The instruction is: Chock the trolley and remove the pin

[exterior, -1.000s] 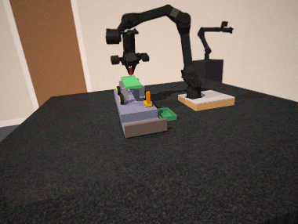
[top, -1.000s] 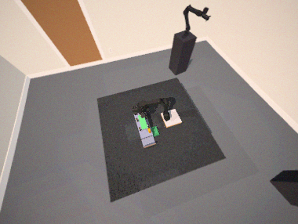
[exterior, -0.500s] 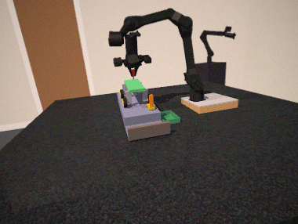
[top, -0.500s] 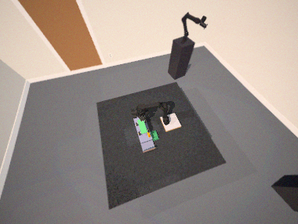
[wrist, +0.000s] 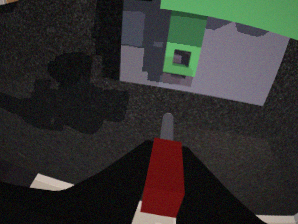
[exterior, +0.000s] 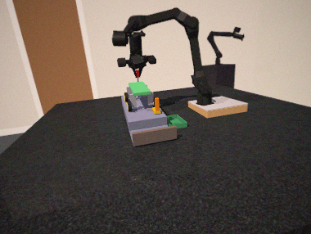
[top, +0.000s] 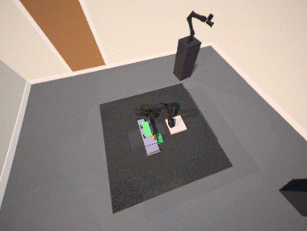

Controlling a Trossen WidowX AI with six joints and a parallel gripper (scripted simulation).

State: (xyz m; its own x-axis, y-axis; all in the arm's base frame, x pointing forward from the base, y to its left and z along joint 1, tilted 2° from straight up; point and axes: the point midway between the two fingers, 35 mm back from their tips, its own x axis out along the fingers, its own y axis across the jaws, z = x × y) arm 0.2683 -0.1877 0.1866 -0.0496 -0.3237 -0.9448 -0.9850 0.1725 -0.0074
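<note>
Right now my gripper tip is 260 mm to the right of the yellow chock, 100 mm above it and 20 mm short of it. Round my gripper tip: grey ramp (140 mm to the left, 130 mm below, 50 mm ahead); trolley (140 mm to the left, 70 mm below, 50 mm ahead); red-headed stop pin (right at my gripper tip).
</note>
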